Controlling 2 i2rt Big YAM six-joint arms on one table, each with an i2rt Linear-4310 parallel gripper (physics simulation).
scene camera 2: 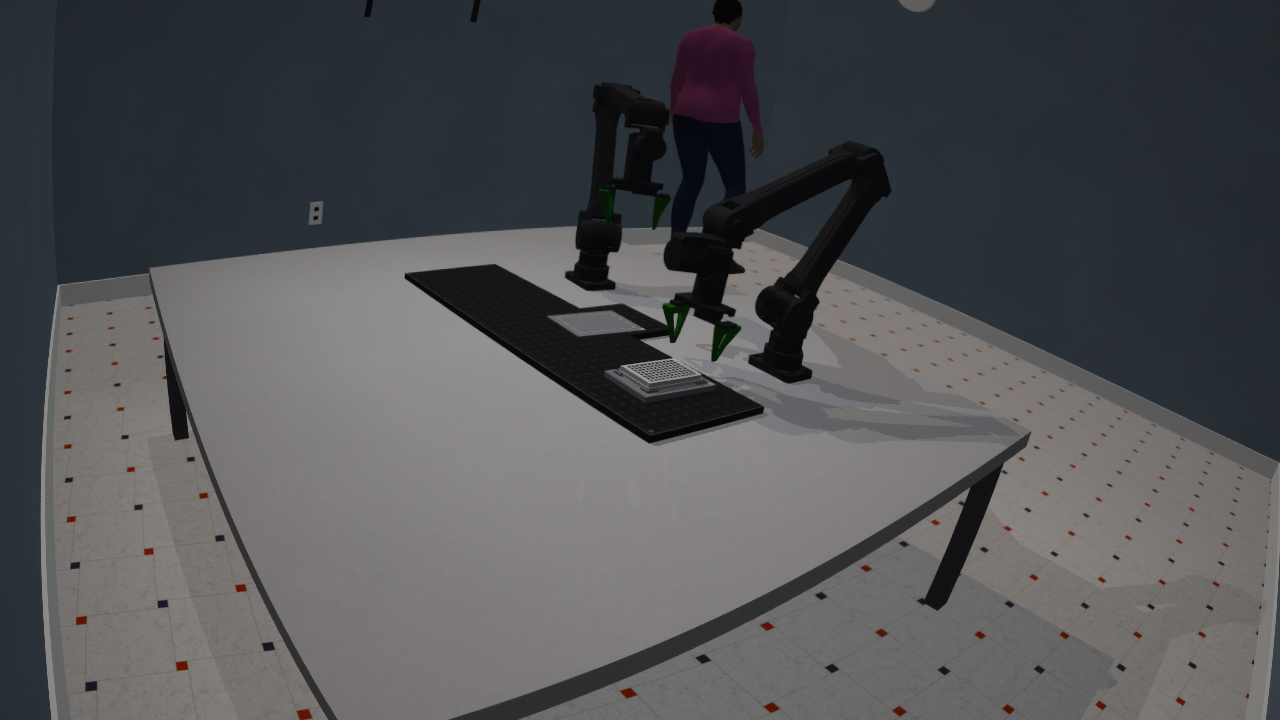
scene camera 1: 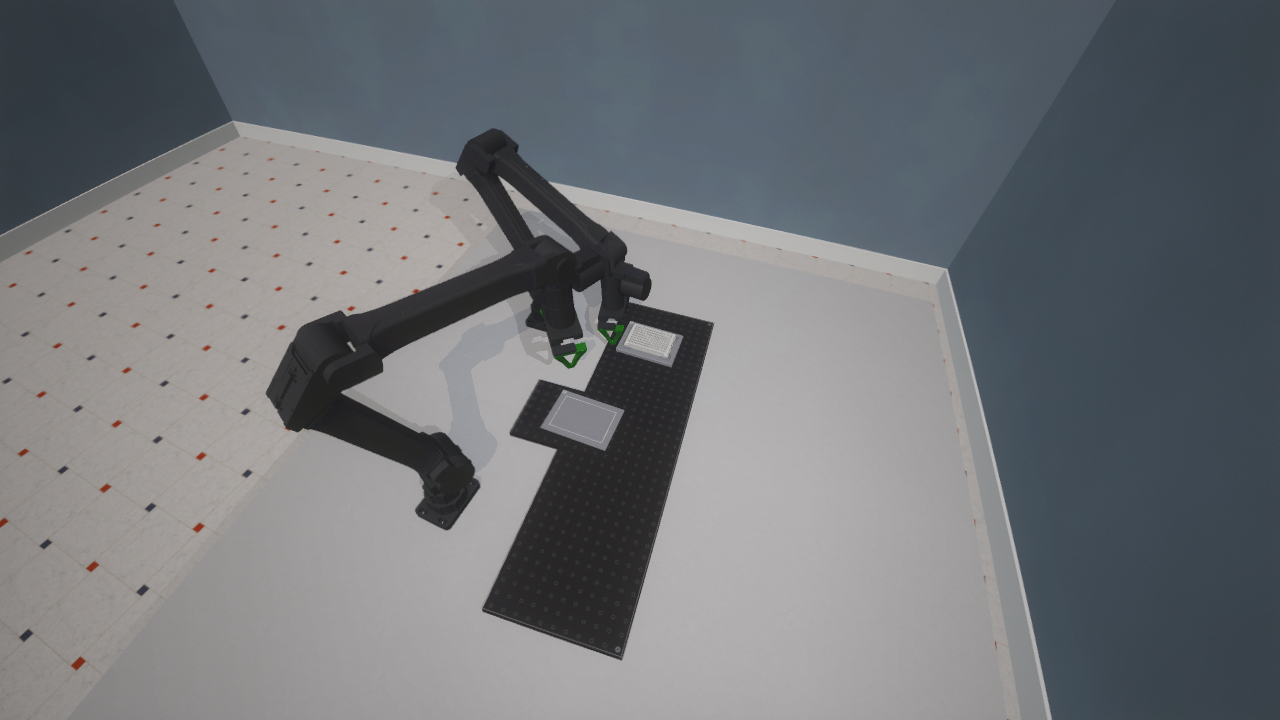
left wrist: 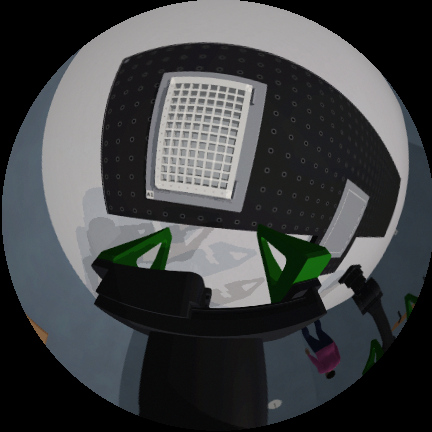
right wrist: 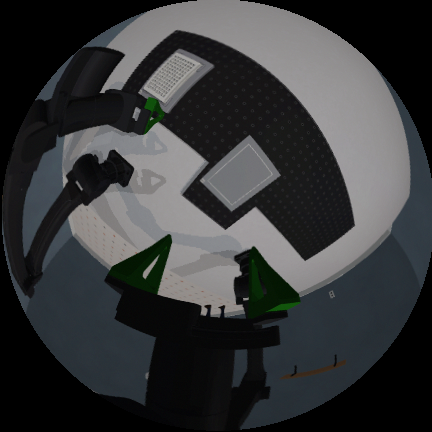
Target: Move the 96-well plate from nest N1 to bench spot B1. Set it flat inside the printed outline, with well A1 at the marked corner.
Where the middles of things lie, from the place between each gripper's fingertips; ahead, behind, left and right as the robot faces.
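Labels:
White well plate [scene camera 1: 642, 338]: 20 mm below my left hand, 100 mm ahead of it, 20 mm to the left of it.
From my right hand, white well plate: 20 cm below, 14 cm ahead, 28 cm to the left.

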